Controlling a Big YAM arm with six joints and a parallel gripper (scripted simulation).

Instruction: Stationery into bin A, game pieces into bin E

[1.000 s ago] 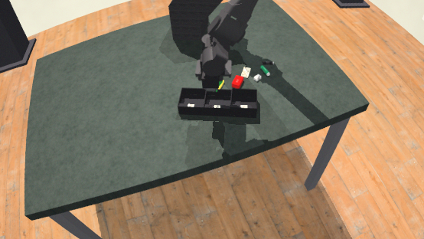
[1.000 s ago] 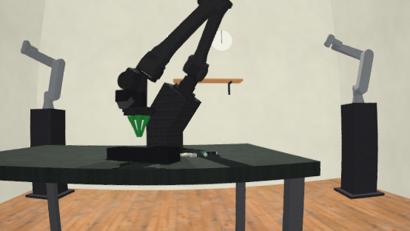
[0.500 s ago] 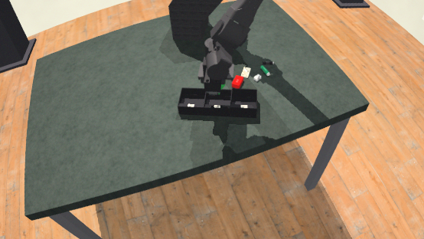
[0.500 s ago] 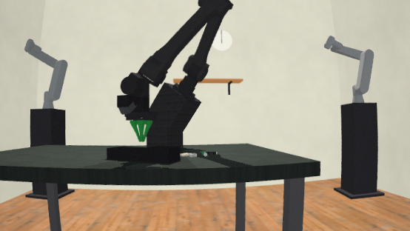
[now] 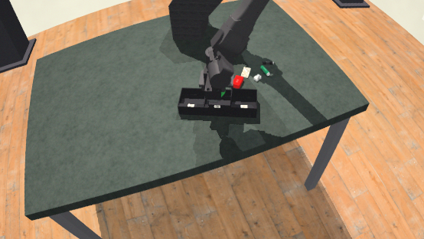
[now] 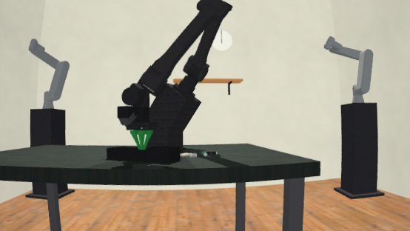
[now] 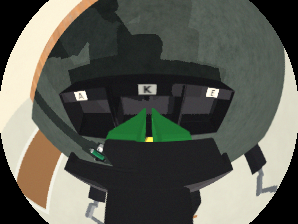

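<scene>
The bin row is 10 mm below my hand. The rest, counted from my hand: red block (100 mm to the left, 90 mm behind, 30 mm below); yellow block (90 mm behind, 30 mm below, 20 mm to the left); white die (140 mm to the left, 130 mm behind, 30 mm below).
</scene>
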